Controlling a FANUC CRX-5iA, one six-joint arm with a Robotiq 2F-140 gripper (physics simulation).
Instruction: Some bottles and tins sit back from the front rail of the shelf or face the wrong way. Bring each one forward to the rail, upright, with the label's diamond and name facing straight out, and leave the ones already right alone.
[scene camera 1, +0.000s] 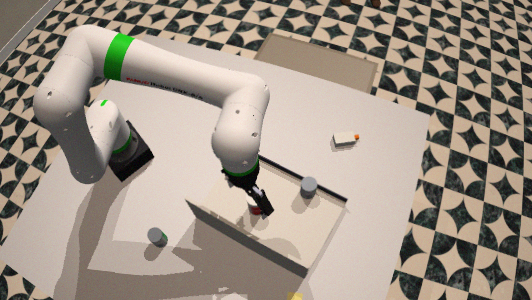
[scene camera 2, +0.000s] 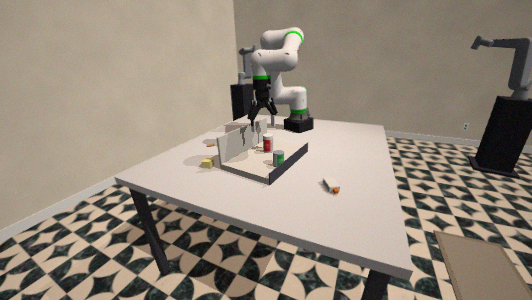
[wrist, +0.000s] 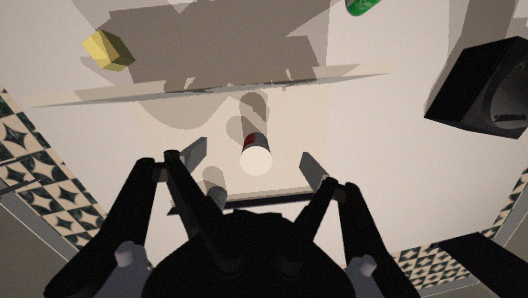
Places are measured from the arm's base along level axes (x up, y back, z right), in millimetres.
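Pixels of known places: gripper, fingertip midpoint: (scene camera 1: 249, 200) (scene camera 2: 263, 128) (wrist: 255, 153); arm's base, origin of the base link: (scene camera 1: 121, 146) (scene camera 2: 298, 118) (wrist: 518, 93).
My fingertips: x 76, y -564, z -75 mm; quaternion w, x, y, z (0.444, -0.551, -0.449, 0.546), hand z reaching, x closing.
Ahead of a thing's pixels: the offset from my fingertips to its top centre.
A white-topped bottle with a red label @[dz -29, dx -32, dy -1 mm] (scene camera 1: 256, 209) (scene camera 2: 268, 144) (wrist: 256, 164) stands upright on the shelf, back from the front rail @[dz -201, dx -103, dy -33 mm] (scene camera 1: 327, 192) (scene camera 2: 290, 162) (wrist: 270, 200). Its red side shows toward the back panel in the wrist view. A grey tin with a green label @[dz -174, dx -60, dy -116 mm] (scene camera 1: 309, 187) (scene camera 2: 278, 158) (wrist: 216, 196) stands upright at the rail; its green shows on the rail side in scene camera 2. My gripper (scene camera 1: 250, 192) (scene camera 2: 262, 122) is open and empty above the red-labelled bottle, one finger to each side of it in the wrist view. The label's diamond and name are too small to read.
The shelf's tall back panel (scene camera 1: 250, 240) (scene camera 2: 227, 147) (wrist: 200, 90) stands behind the bottle. Another grey and green tin @[dz +259, dx -94, dy +223 mm] (scene camera 1: 157, 237) (wrist: 362, 5) is on the table outside the shelf. A yellow block @[dz +173, dx -126, dy -281 mm] (scene camera 2: 207, 163) (wrist: 107, 50) lies behind the panel. A white box with an orange end @[dz -453, dx -136, dy -127 mm] (scene camera 1: 344, 139) (scene camera 2: 330, 184) lies before the rail.
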